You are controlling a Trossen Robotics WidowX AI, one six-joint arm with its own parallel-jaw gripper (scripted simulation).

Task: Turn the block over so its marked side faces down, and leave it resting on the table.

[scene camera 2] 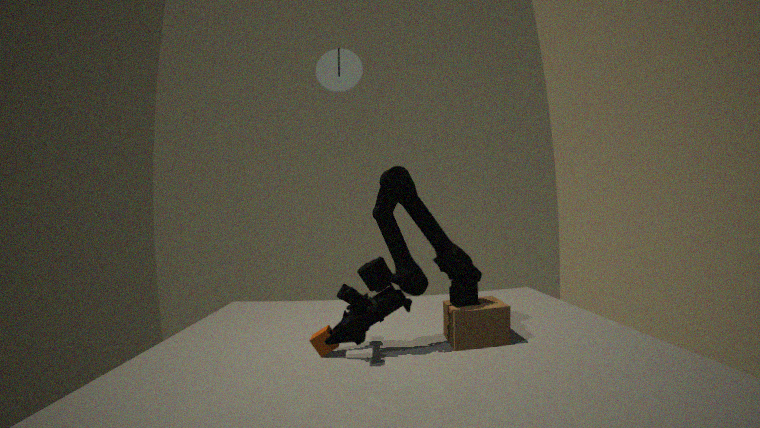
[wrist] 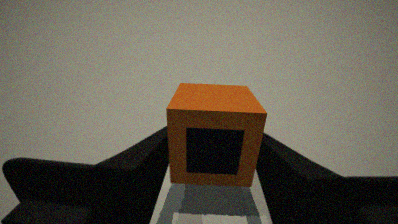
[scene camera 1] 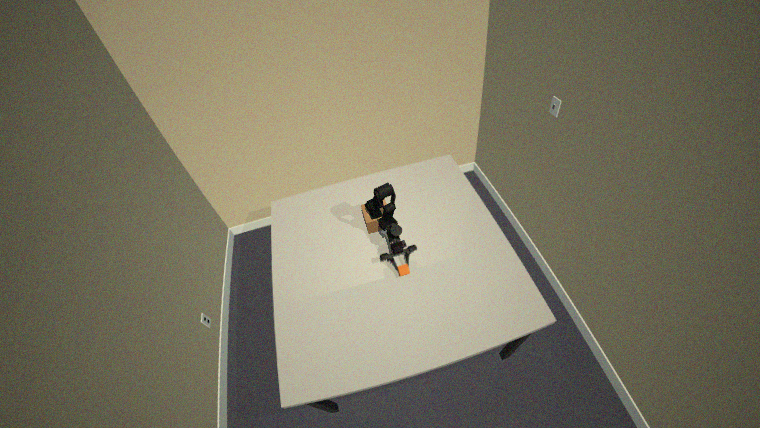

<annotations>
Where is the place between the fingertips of the gripper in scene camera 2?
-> At 326,339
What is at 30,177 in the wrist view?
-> The gripper.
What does the gripper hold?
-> An orange block.
</annotations>
